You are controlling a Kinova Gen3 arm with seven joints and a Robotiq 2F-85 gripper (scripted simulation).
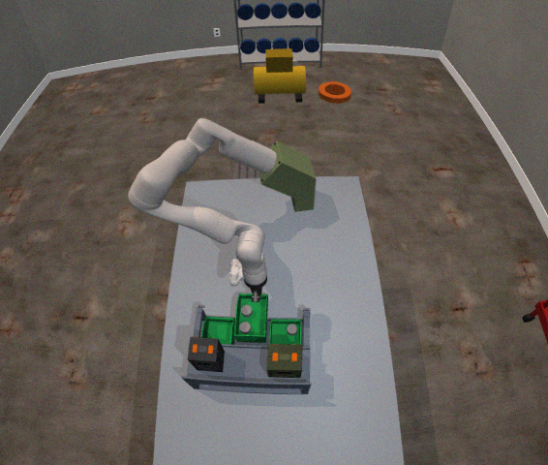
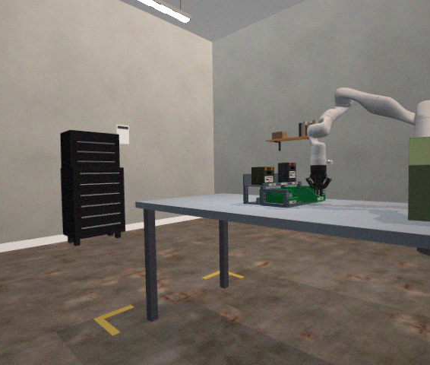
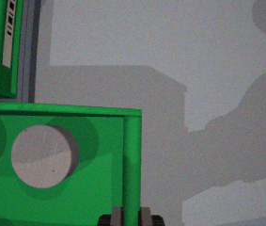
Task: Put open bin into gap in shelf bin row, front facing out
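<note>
My hand is 19 cm short of the grey shelf, 5 cm to the left of it and 1 cm below it.
</note>
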